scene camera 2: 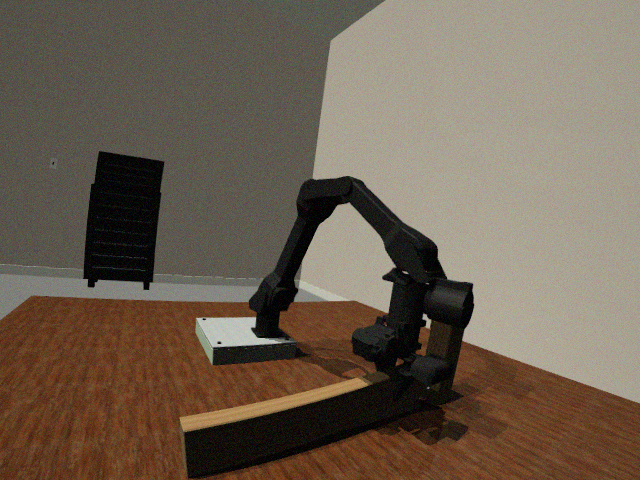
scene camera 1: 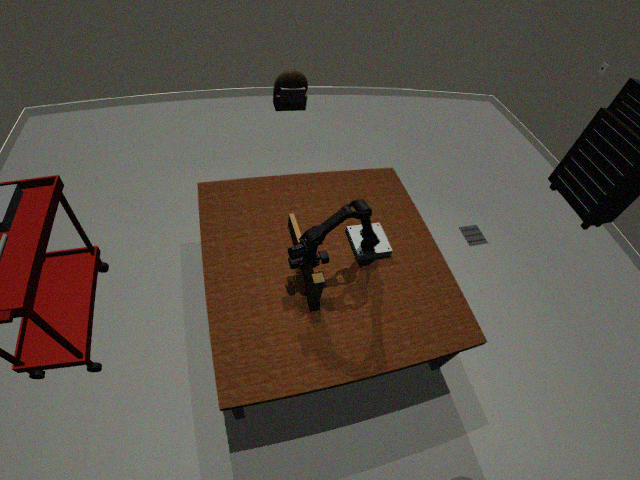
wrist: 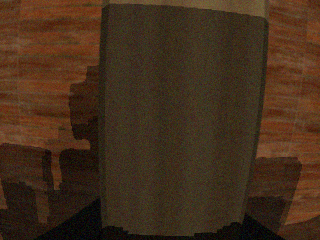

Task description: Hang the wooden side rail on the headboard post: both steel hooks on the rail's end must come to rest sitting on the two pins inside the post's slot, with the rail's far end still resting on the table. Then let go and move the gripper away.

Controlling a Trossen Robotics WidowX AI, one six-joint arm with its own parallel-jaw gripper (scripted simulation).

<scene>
The pictures show: the gripper and a headboard post.
The gripper is seen too in the wrist view.
</scene>
